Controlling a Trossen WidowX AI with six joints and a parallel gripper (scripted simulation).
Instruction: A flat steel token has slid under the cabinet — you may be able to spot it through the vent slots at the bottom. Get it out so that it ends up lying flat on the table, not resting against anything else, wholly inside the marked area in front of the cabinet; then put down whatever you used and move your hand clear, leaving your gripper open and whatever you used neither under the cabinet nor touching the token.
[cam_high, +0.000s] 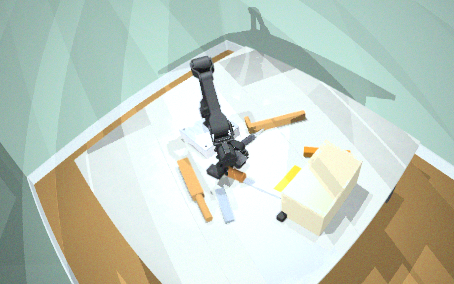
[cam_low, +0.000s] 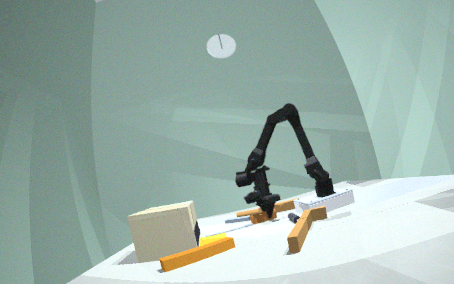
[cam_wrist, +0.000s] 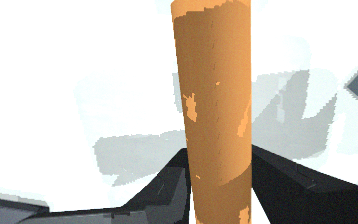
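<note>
Right now my gripper tip is 12 cm short of the grey flat bar and 11 cm to the left of it. The rest, counted from my gripper tip: orange paddle 1 cm ahead, 16 cm to the right, 1 cm above; orange bar 23 cm ahead, 36 cm to the left, 1 cm above.
</note>
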